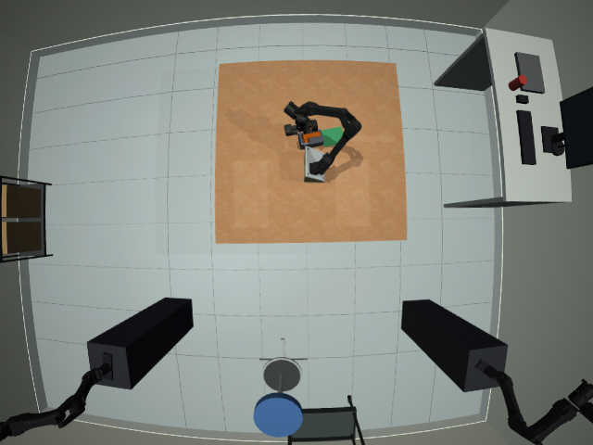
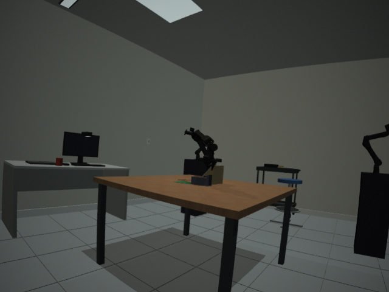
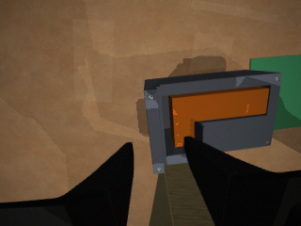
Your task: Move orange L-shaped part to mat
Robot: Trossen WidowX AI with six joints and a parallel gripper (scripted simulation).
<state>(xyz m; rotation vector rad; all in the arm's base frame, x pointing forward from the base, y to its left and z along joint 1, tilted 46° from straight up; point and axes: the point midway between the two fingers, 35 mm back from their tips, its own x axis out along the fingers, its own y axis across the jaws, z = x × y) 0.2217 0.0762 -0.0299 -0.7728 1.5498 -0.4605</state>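
The orange L-shaped part is 8 cm below my gripper tip and 6 cm to the right of it. From my gripper tip the other things lie so: green mat (22 cm to the right, 14 cm below, 4 cm ahead).
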